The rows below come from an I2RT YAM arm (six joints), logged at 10 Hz.
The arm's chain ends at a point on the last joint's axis. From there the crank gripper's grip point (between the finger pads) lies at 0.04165 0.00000 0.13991 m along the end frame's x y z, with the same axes.
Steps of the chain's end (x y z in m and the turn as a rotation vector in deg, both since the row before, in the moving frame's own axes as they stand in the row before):
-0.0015, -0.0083, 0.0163, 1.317, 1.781, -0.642
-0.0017, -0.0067, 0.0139, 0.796, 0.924, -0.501
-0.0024, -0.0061, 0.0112, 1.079, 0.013, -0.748
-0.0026, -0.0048, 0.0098, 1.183, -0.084, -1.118
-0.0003, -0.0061, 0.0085, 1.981, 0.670, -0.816
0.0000, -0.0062, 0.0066, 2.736, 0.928, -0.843
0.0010, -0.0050, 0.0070, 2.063, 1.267, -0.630
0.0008, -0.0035, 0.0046, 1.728, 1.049, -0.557
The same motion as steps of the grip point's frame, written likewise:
0.0028, -0.0120, 0.0149, 1.317, 1.781, -0.642
0.0005, -0.0090, 0.0132, 0.796, 0.924, -0.501
-0.0024, -0.0093, 0.0112, 1.079, 0.013, -0.748
-0.0028, -0.0085, 0.0098, 1.183, -0.084, -1.118
0.0013, -0.0115, 0.0079, 1.981, 0.670, -0.816
0.0022, -0.0135, 0.0057, 2.736, 0.928, -0.843
0.0041, -0.0105, 0.0059, 2.063, 1.267, -0.630
0.0033, -0.0081, 0.0037, 1.728, 1.049, -0.557

